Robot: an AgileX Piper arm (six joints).
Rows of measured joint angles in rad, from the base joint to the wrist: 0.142 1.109 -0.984 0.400 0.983 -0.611; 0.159 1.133 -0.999 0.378 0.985 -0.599; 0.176 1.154 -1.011 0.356 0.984 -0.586; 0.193 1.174 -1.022 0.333 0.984 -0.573; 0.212 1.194 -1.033 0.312 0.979 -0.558; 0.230 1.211 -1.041 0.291 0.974 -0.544; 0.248 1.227 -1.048 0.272 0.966 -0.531; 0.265 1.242 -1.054 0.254 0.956 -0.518; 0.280 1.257 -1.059 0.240 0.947 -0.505; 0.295 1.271 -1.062 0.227 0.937 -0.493; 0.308 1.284 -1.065 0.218 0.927 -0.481; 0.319 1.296 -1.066 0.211 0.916 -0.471; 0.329 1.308 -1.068 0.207 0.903 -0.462; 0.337 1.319 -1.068 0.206 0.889 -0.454
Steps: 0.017 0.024 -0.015 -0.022 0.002 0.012; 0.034 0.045 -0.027 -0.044 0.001 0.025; 0.051 0.065 -0.038 -0.067 0.001 0.038; 0.070 0.085 -0.049 -0.088 -0.004 0.053; 0.088 0.102 -0.057 -0.109 -0.009 0.067; 0.106 0.118 -0.064 -0.128 -0.017 0.080; 0.123 0.133 -0.070 -0.146 -0.027 0.093; 0.138 0.148 -0.075 -0.160 -0.036 0.106; 0.153 0.162 -0.078 -0.173 -0.046 0.118; 0.166 0.175 -0.081 -0.182 -0.056 0.130; 0.177 0.187 -0.082 -0.189 -0.067 0.140; 0.187 0.199 -0.084 -0.193 -0.080 0.149; 0.195 0.210 -0.084 -0.194 -0.094 0.157
